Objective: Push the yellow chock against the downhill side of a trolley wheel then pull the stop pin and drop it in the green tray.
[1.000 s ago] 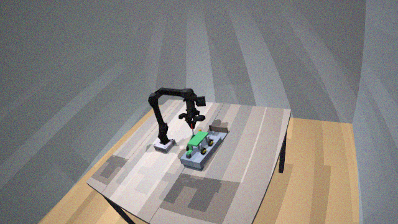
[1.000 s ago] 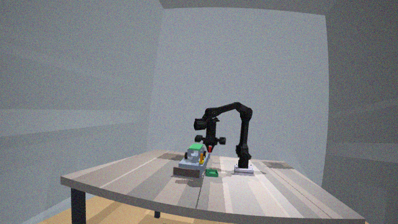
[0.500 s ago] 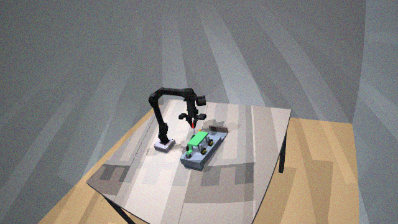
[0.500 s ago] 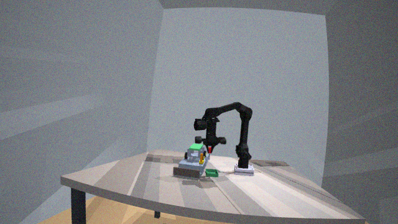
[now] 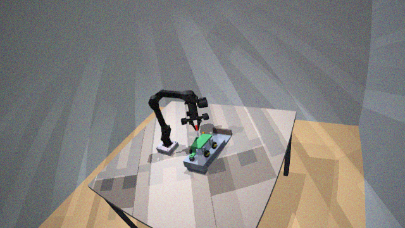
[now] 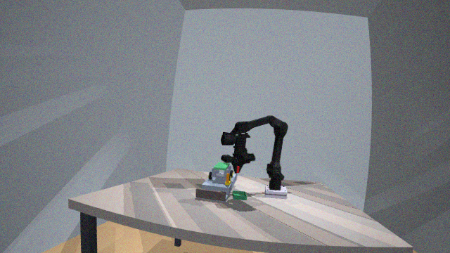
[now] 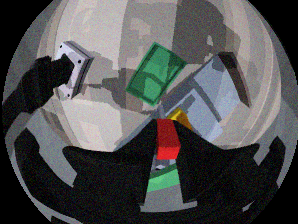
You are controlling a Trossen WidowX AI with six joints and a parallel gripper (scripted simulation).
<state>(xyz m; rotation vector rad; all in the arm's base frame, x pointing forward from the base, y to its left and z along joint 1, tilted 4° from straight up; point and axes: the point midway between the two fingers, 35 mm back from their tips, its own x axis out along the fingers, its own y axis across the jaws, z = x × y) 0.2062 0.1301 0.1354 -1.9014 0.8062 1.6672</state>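
The yellow chock is 50 mm below my gripper tip, 50 mm ahead of it and 20 mm to the right of it. The rest, counted from my gripper tip: trolley (120 mm ahead, 110 mm to the right, 20 mm below); red-headed stop pin (right at my gripper tip); dark end wall (160 mm to the left, 100 mm below, 90 mm ahead).
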